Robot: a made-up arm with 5 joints.
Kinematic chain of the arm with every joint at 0, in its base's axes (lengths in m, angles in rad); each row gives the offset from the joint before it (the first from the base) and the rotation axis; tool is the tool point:
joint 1: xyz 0 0 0.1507 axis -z
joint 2: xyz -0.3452 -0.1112 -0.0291 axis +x
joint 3: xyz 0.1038 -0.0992 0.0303 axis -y
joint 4: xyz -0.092 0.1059 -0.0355 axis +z
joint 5: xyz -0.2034 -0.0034 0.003 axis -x
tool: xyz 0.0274 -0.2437 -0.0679
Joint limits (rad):
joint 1: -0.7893..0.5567
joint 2: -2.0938..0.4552
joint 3: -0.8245..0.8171
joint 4: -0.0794..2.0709
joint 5: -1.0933..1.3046
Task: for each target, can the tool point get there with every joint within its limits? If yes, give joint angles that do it. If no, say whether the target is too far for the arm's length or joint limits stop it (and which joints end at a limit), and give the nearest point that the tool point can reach.
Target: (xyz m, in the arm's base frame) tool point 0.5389 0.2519 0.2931
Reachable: no: joint limits stop it (at a limit: joint 1, joint 3, joint 4) | nearest point 0.1253 -0.1028 0.2132 | short by 0.551 m
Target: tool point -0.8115 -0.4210 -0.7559
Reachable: no: too far | nearest point -0.4362 -0.2263 -0.1674 | short by 0.725 m
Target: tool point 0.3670 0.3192 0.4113
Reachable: no: joint limits stop it (at a limit: joint 1, joint 3, joint 5) | nearest point -0.0491 0.2128 0.2553 | short by 0.457 m
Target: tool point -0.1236 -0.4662 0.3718
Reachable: yes | joints -0.5732 -1.5849 0.5679 0.1561 -0.1954
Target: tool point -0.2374 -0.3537 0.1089
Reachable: yes | joints 0.0385 -0.6957 -0.4930 1.4967 -0.2971
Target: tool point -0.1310 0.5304 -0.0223
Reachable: no: joint limits stop it (at a limit: joint 1, joint 2, joint 4, joint 5) | nearest point -0.1613 0.3905 0.0447 | short by 0.158 m
